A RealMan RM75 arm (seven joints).
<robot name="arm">
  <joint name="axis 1" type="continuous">
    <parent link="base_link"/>
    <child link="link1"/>
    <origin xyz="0 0 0.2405" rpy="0 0 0"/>
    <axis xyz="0 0 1"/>
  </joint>
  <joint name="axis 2" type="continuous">
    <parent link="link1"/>
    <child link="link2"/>
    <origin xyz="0 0 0" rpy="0 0 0"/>
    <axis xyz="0 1 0"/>
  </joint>
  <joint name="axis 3" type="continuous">
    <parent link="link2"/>
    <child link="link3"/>
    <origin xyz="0 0 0.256" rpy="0 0 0"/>
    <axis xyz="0 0 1"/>
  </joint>
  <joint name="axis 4" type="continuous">
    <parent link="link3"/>
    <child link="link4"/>
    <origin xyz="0 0 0" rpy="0 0 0"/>
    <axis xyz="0 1 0"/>
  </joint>
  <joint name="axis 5" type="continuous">
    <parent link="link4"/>
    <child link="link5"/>
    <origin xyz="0 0 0.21" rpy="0 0 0"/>
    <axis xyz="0 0 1"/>
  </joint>
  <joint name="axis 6" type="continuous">
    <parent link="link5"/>
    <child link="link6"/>
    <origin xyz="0 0 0" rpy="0 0 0"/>
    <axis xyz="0 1 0"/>
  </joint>
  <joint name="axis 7" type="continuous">
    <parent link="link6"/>
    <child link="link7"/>
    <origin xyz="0 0 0.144" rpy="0 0 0"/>
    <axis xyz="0 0 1"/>
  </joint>
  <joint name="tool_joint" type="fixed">
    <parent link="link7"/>
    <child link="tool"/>
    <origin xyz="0 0 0" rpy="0 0 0"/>
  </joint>
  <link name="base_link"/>
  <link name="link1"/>
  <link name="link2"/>
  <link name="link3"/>
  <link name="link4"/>
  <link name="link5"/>
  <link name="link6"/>
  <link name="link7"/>
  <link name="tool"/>
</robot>
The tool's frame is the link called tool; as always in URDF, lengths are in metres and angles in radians. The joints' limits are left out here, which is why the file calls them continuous.
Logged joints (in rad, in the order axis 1, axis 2, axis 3, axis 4, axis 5, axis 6, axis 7), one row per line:
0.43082, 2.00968, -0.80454, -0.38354, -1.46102, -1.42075, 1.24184
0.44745, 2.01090, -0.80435, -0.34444, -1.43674, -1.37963, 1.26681
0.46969, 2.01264, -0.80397, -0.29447, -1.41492, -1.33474, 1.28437
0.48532, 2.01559, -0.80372, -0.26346, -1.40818, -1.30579, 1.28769
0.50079, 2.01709, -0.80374, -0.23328, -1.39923, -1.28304, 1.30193
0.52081, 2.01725, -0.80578, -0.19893, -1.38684, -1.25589, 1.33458
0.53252, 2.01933, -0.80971, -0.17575, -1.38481, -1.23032, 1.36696
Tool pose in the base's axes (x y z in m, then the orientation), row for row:
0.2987, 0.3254, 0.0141, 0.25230, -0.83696, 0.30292, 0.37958
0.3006, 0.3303, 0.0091, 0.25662, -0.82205, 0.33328, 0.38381
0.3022, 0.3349, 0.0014, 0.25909, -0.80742, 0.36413, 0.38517
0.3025, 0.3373, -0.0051, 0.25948, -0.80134, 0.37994, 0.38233
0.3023, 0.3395, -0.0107, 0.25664, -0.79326, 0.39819, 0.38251
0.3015, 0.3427, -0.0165, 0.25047, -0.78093, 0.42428, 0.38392
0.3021, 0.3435, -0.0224, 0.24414, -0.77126, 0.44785, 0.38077
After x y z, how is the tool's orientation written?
As a quaternion, w x y z.
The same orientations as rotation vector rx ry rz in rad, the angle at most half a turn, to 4 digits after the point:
-2.2761, 0.8238, 1.0323
-2.2306, 0.9043, 1.0414
-2.1881, 0.9868, 1.0438
-2.1712, 1.0294, 1.0359
-2.1524, 1.0804, 1.0379
-2.1257, 1.1549, 1.0450
-2.1063, 1.2231, 1.0399

